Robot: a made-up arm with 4 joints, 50 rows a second.
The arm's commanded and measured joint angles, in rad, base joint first. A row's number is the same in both.
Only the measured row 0 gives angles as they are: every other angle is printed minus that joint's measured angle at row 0.
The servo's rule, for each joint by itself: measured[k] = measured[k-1] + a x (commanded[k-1-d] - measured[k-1]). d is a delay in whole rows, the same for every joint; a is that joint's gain. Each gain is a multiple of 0.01, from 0.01 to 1. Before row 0 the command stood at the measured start. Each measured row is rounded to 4 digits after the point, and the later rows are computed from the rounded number. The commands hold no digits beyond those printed.
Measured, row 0: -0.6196 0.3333 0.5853 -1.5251
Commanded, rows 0 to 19: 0.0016 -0.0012 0.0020 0.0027; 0.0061 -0.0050 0.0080 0.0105; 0.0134 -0.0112 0.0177 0.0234; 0.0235 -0.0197 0.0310 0.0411; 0.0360 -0.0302 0.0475 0.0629; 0.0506 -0.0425 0.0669 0.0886; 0.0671 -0.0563 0.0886 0.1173; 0.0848 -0.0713 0.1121 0.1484; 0.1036 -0.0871 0.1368 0.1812; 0.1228 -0.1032 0.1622 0.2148; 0.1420 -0.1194 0.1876 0.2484; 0.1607 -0.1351 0.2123 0.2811; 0.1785 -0.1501 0.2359 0.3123; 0.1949 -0.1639 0.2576 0.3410; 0.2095 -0.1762 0.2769 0.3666; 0.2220 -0.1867 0.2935 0.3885; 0.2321 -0.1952 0.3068 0.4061; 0.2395 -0.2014 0.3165 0.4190; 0.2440 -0.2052 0.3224 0.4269; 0.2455 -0.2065 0.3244 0.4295
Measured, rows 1 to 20: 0.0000 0.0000 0.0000 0.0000; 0.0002 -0.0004 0.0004 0.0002; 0.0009 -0.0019 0.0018 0.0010; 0.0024 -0.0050 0.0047 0.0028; 0.0049 -0.0099 0.0094 0.0059; 0.0086 -0.0166 0.0163 0.0105; 0.0136 -0.0251 0.0254 0.0167; 0.0200 -0.0354 0.0368 0.0247; 0.0278 -0.0472 0.0504 0.0346; 0.0369 -0.0604 0.0660 0.0463; 0.0472 -0.0745 0.0833 0.0598; 0.0586 -0.0893 0.1021 0.0749; 0.0709 -0.1044 0.1219 0.0914; 0.0838 -0.1195 0.1424 0.1091; 0.0971 -0.1342 0.1631 0.1277; 0.1106 -0.1481 0.1836 0.1468; 0.1240 -0.1608 0.2034 0.1661; 0.1370 -0.1722 0.2220 0.1853; 0.1493 -0.1818 0.2390 0.2040; 0.1607 -0.1895 0.2540 0.2218
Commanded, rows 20 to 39: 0.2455 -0.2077 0.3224 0.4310; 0.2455 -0.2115 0.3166 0.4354; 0.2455 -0.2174 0.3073 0.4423; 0.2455 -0.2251 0.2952 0.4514; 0.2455 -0.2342 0.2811 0.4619; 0.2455 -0.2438 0.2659 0.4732; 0.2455 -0.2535 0.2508 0.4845; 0.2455 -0.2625 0.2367 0.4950; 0.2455 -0.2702 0.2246 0.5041; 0.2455 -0.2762 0.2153 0.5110; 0.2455 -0.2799 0.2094 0.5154; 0.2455 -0.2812 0.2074 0.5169; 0.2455 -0.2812 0.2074 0.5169; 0.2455 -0.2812 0.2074 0.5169; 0.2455 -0.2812 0.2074 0.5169; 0.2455 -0.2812 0.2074 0.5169; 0.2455 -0.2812 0.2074 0.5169; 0.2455 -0.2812 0.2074 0.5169; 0.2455 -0.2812 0.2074 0.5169; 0.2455 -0.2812 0.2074 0.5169
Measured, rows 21 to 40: 0.1709 -0.1951 0.2667 0.2384; 0.1799 -0.1993 0.2767 0.2538; 0.1878 -0.2033 0.2839 0.2683; 0.1947 -0.2080 0.2881 0.2822; 0.2008 -0.2136 0.2894 0.2957; 0.2062 -0.2204 0.2879 0.3090; 0.2109 -0.2281 0.2839 0.3221; 0.2151 -0.2365 0.2779 0.3351; 0.2187 -0.2451 0.2705 0.3479; 0.2219 -0.2534 0.2622 0.3604; 0.2247 -0.2609 0.2538 0.3724; 0.2272 -0.2672 0.2458 0.3838; 0.2294 -0.2718 0.2389 0.3944; 0.2313 -0.2749 0.2332 0.4042; 0.2330 -0.2770 0.2286 0.4132; 0.2345 -0.2784 0.2248 0.4215; 0.2358 -0.2793 0.2217 0.4291; 0.2370 -0.2799 0.2191 0.4361; 0.2380 -0.2803 0.2170 0.4426; 0.2389 -0.2806 0.2153 0.4485
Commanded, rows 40 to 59: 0.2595 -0.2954 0.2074 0.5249; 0.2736 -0.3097 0.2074 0.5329; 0.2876 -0.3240 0.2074 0.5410; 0.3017 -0.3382 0.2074 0.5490; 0.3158 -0.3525 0.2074 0.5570; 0.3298 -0.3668 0.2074 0.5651; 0.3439 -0.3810 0.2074 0.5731; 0.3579 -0.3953 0.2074 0.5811; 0.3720 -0.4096 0.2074 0.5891; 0.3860 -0.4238 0.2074 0.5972; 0.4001 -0.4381 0.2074 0.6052; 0.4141 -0.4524 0.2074 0.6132; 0.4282 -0.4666 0.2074 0.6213; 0.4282 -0.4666 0.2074 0.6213; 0.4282 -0.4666 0.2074 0.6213; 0.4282 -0.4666 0.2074 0.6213; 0.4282 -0.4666 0.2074 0.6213; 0.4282 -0.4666 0.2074 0.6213; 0.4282 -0.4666 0.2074 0.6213; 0.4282 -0.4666 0.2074 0.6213
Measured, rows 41 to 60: 0.2397 -0.2808 0.2139 0.4540; 0.2421 -0.2856 0.2127 0.4597; 0.2459 -0.2936 0.2117 0.4656; 0.2509 -0.3036 0.2109 0.4716; 0.2570 -0.3150 0.2103 0.4778; 0.2641 -0.3274 0.2098 0.4841; 0.2720 -0.3404 0.2094 0.4906; 0.2806 -0.3538 0.2090 0.4972; 0.2899 -0.3675 0.2087 0.5039; 0.2998 -0.3814 0.2085 0.5107; 0.3101 -0.3954 0.2083 0.5176; 0.3209 -0.4095 0.2081 0.5246; 0.3321 -0.4237 0.2080 0.5317; 0.3436 -0.4379 0.2079 0.5389; 0.3538 -0.4474 0.2078 0.5455; 0.3627 -0.4537 0.2077 0.5516; 0.3706 -0.4580 0.2076 0.5572; 0.3775 -0.4608 0.2076 0.5623; 0.3836 -0.4627 0.2076 0.5670; 0.3890 -0.4640 0.2076 0.5713
